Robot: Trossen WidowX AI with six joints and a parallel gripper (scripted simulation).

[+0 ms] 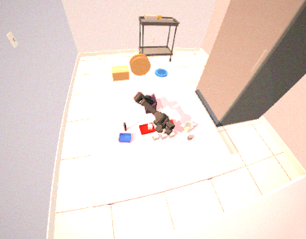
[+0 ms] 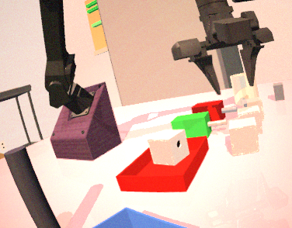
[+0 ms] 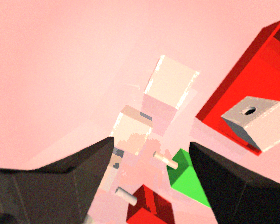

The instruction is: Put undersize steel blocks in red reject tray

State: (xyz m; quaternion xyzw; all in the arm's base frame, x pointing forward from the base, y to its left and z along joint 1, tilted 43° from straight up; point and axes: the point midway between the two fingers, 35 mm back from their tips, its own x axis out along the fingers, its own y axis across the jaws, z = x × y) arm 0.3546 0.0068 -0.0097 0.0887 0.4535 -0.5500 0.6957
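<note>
The red reject tray is 100 mm behind my gripper tip, 110 mm to the right of it and 80 mm below it. The rest, counted from my gripper tip: red gauge 80 mm behind, 140 mm to the left, 70 mm below; then green GO gauge 90 mm behind, 40 mm to the left, 70 mm below; then blue tray 40 mm behind, 340 mm to the right, 80 mm below.
</note>
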